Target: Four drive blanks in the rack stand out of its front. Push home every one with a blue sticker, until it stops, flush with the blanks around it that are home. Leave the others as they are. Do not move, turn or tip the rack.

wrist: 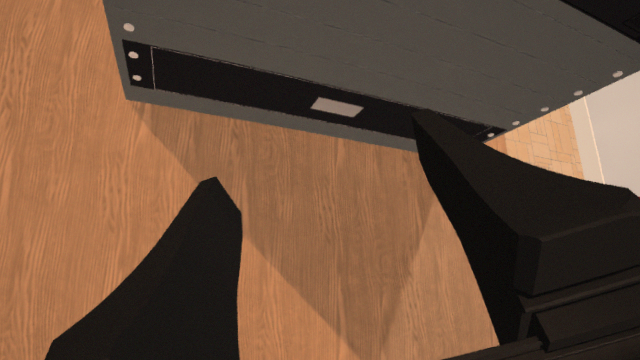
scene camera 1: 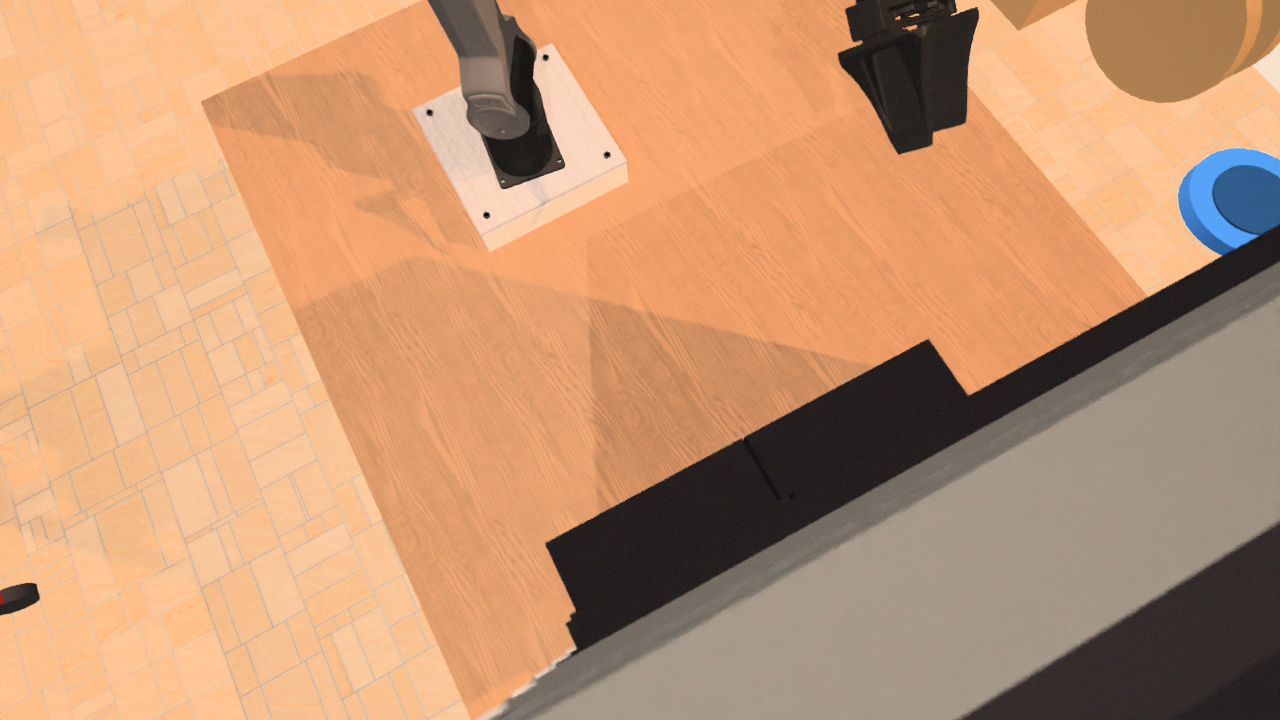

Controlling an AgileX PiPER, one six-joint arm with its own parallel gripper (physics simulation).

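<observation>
The rack (scene camera 1: 984, 501) (wrist: 225, 111) fills the lower right of the scene view, seen from above. A wide black step (scene camera 1: 850, 411) with a thin seam stands out along its near side; I cannot tell which blanks form it. In the wrist view the rack's grey front crosses the top, with a black panel (wrist: 225, 80) bearing a pale rectangle (wrist: 337, 106) low on it. No blue sticker shows in either view. My gripper (scene camera 1: 932, 134) (wrist: 318, 167) is open and empty, apart from the rack in the scene view. In the wrist view its right finger overlaps the panel's right part.
The arm's base plate (scene camera 1: 572, 134) is at the upper middle of the wooden table top (scene camera 1: 447, 402). Beyond the right table edge are a blue round object (scene camera 1: 1199, 201) and a large tan round object (scene camera 1: 1163, 44). A small dark disc (scene camera 1: 22, 597) lies at the far left.
</observation>
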